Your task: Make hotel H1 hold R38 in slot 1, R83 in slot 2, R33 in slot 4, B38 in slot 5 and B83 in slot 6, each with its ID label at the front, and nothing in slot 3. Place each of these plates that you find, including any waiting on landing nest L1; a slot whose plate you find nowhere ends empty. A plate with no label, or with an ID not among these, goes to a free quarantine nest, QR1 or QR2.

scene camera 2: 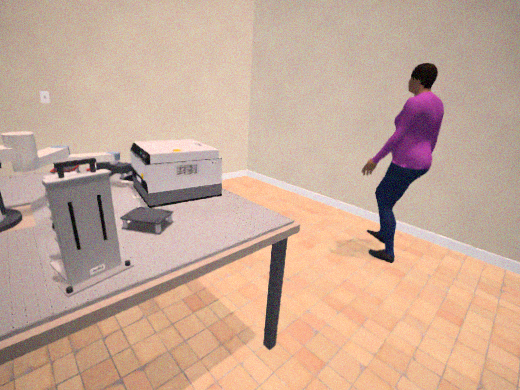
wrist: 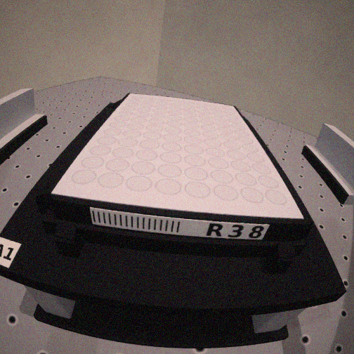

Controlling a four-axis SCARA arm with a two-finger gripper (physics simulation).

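Plate R38, with a pale top of faint round wells and a barcode label reading R38 at its near edge, lies flat on a black nest with an A1 corner mark. My gripper is open, its fingers wide apart on either side of the plate and touching neither side. A grey plate hotel with a black top handle stands at the left in the scene view; its closed, slotted panel faces the camera, so its slots and their plates are hidden. Its small label is unreadable.
A white and grey instrument stands on the table behind a low dark nest. White and dark arm parts show behind the hotel. A person in a purple top stands beyond the table on the right.
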